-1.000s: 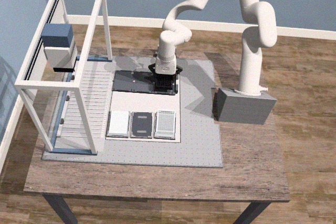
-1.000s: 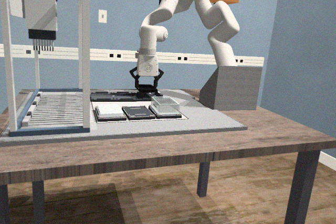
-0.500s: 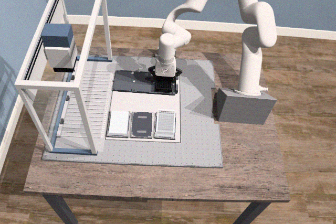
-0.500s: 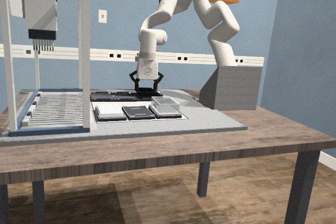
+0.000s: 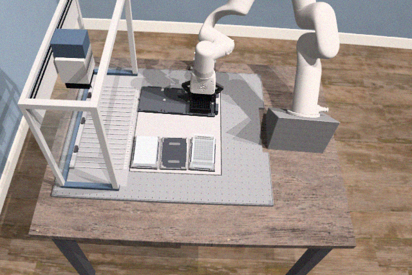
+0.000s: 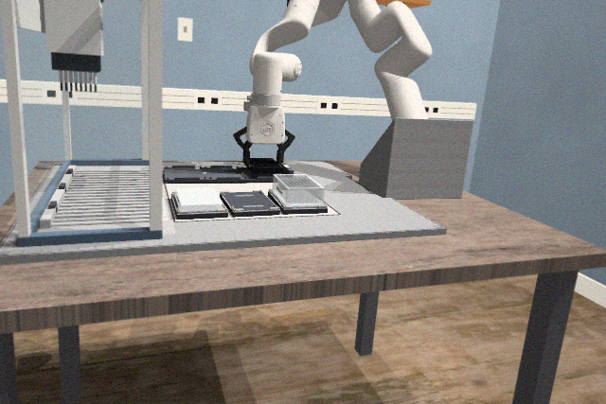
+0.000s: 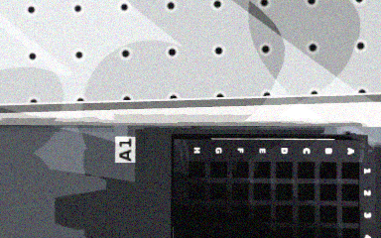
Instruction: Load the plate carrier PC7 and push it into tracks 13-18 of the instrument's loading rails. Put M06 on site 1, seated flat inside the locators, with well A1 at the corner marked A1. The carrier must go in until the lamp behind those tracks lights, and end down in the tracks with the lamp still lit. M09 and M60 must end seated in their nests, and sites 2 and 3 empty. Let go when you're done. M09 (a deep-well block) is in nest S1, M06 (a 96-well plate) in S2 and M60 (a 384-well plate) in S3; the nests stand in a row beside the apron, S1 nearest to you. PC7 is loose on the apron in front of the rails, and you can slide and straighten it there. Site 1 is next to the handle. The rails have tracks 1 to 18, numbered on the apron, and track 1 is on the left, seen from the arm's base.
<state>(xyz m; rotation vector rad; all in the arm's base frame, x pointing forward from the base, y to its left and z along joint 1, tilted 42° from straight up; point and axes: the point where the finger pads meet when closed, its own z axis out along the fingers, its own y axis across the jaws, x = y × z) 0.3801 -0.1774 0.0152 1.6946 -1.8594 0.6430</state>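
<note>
Right now my hand is 10 cm short of the dark plate carrier PC7, 3 cm above it and 1 cm to the left of it. Round my hand: clear deep-well block M09: 25 cm to the left, 1 cm below; then dark nest S2: 25 cm to the left, 11 cm ahead, 4 cm below; then black 96-well plate M06: 1 cm below.
</note>
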